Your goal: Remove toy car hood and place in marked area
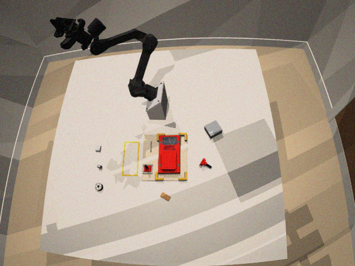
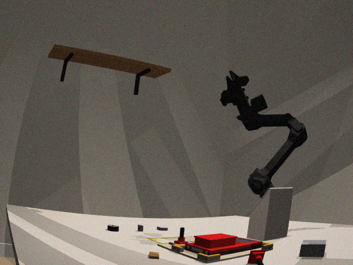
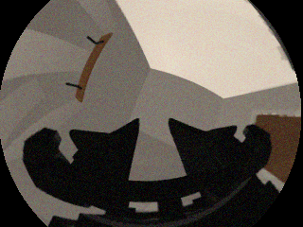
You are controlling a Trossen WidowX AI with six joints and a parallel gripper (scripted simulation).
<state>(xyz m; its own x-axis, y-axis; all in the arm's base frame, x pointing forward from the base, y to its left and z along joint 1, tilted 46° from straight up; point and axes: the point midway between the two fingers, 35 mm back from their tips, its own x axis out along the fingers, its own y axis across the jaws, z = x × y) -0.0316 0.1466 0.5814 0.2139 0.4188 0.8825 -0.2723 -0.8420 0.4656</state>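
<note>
The red hood lies 630 mm below my gripper tip, 440 mm to the left of it and 320 mm ahead of it. From my gripper tip the other things lie so: orange chip (670 mm below, 500 mm ahead, 440 mm to the left); then black ring (670 mm below, 500 mm ahead, 80 mm to the left).
</note>
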